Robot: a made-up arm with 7 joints. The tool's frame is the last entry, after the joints.
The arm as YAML. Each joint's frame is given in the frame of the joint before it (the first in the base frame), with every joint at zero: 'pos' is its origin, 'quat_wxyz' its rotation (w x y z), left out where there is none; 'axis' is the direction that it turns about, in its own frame. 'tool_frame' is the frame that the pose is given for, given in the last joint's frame.
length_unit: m
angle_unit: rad
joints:
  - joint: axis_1
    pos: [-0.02, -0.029, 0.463]
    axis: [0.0, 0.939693, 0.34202]
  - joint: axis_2
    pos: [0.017, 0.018, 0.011]
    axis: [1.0, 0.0, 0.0]
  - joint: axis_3
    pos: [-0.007, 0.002, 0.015]
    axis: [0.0, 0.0, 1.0]
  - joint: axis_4
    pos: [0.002, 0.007, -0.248]
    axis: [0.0, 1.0, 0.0]
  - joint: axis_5
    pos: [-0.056, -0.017, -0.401]
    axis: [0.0, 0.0, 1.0]
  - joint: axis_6
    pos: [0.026, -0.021, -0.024]
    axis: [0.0, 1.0, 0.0]
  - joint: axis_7
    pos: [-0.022, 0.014, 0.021]
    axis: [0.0, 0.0, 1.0]
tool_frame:
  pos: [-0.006, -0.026, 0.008]
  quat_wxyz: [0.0, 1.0, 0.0, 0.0]
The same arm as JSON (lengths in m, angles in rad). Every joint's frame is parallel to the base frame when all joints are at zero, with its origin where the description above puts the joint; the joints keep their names.
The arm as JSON. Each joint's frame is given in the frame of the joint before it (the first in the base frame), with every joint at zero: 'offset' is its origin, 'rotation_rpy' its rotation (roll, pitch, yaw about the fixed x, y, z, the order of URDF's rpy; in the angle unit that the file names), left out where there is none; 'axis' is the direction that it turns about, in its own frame. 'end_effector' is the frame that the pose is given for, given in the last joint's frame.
{"length_unit": "m", "angle_unit": "rad", "chain": [
  {"id": "axis_1", "offset": [-0.02, -0.029, 0.463], "axis": [0.0, 0.9397, 0.342]},
  {"id": "axis_2", "offset": [0.017, 0.018, 0.011], "axis": [1.0, 0.0, 0.0]},
  {"id": "axis_3", "offset": [-0.007, 0.002, 0.015], "axis": [0.0, 0.0, 1.0]},
  {"id": "axis_4", "offset": [0.002, 0.007, -0.248], "axis": [0.0, 1.0, 0.0]},
  {"id": "axis_5", "offset": [-0.056, -0.017, -0.401], "axis": [0.0, 0.0, 1.0]},
  {"id": "axis_6", "offset": [0.026, -0.021, -0.024], "axis": [0.0, 1.0, 0.0]},
  {"id": "axis_7", "offset": [-0.022, 0.014, 0.021], "axis": [0.0, 0.0, 1.0]}
], "end_effector": {"offset": [-0.006, -0.026, 0.008], "rotation_rpy": [3.1416, 0.0, 0.0]}}

